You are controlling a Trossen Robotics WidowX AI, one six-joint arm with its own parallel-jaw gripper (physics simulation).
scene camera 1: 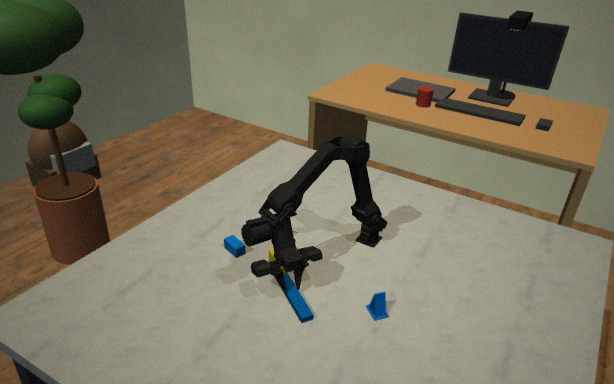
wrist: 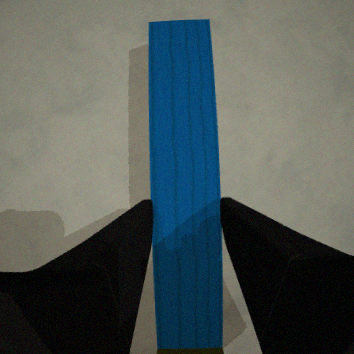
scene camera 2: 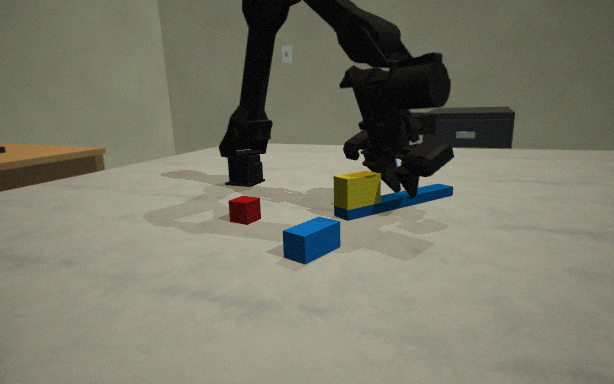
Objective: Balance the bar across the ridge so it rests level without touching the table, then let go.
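Pixels of known places: gripper, fingertip midpoint: (scene camera 1: pixel 292 291) (wrist: pixel 186 206) (scene camera 2: pixel 406 193); arm's base, origin of the base link: (scene camera 1: pixel 368 239) (scene camera 2: pixel 245 182).
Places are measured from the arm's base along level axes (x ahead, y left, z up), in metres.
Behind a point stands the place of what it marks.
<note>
The long blue bar (scene camera 1: pixel 301 306) @[x 0.387, y -0.011, z 0.016 m] (scene camera 2: pixel 436 191) @[x 0.398, y -0.024, z 0.014 m] (wrist: pixel 185 125) @[x 0.376, y -0.030, z 0.016 m] lies flat on the table. A yellow block (scene camera 1: pixel 272 256) @[x 0.307, y -0.160, z 0.060 m] (scene camera 2: pixel 357 193) @[x 0.301, y -0.169, z 0.039 m] (wrist: pixel 190 351) @[x 0.313, y -0.122, z 0.019 m] sits on one end of it. My gripper (scene camera 1: pixel 291 288) @[x 0.353, y -0.062, z 0.016 m] (scene camera 2: pixel 404 192) @[x 0.353, y -0.062, z 0.016 m] (wrist: pixel 186 206) @[x 0.353, y -0.062, z 0.016 m] points down and is shut on the bar near its middle, one fingertip against each long side, just beyond the yellow block. The blue ridge (scene camera 1: pixel 378 305) @[x 0.288, y 0.160, z 0.034 m], a narrow wedge on a flat base, stands upright apart from the bar, on the right in scene camera 1. It is mostly hidden behind the gripper in scene camera 2.
A short blue block (scene camera 1: pixel 234 246) @[x 0.305, y -0.298, z 0.033 m] (scene camera 2: pixel 311 241) @[x 0.297, y -0.338, z 0.024 m] lies off the bar's yellow-block end. A red cube (scene camera 2: pixel 245 210) @[x 0.156, y -0.249, z 0.022 m] stands on the table on the arm-base side of that block. The arm's base (scene camera 1: pixel 369 236) @[x 0.034, y 0.014, z 0.037 m] (scene camera 2: pixel 245 170) @[x 0.016, y -0.023, z 0.032 m] stands behind. A desk (scene camera 1: pixel 350 90) with a monitor is beyond the table.
</note>
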